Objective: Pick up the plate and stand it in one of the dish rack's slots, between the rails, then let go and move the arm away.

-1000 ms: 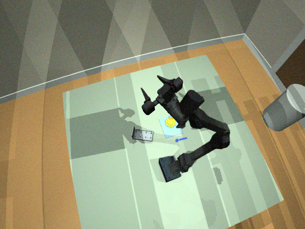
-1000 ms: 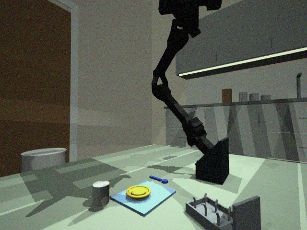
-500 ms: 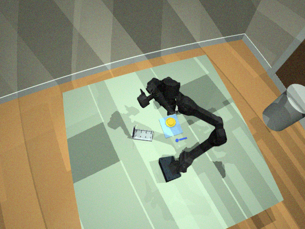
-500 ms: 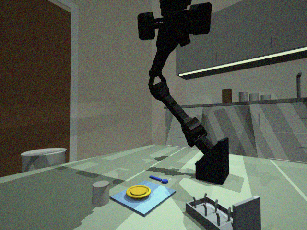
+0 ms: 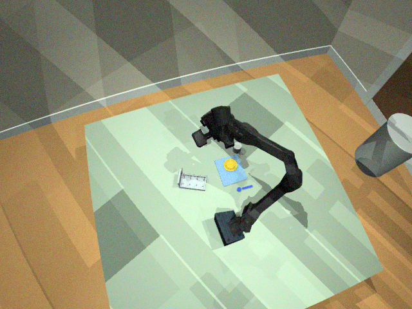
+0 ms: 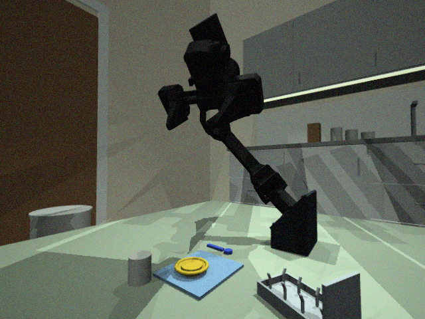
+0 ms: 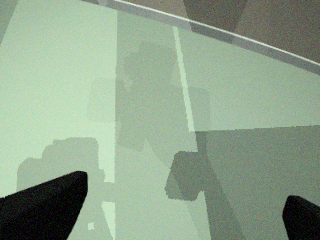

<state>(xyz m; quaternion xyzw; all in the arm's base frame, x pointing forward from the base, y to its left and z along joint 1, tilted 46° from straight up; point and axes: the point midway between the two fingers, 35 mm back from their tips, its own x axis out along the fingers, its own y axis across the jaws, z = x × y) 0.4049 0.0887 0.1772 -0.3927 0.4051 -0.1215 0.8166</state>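
Right now the yellow plate is 27 cm below my gripper tip, 11 cm behind it and 8 cm to the right of it. Round my gripper tip: blue mat: 28 cm below, 13 cm behind, 7 cm to the right; then grey dish rack: 26 cm below, 14 cm to the left, 11 cm behind; then blue spoon: 28 cm below, 25 cm behind, 8 cm to the right.
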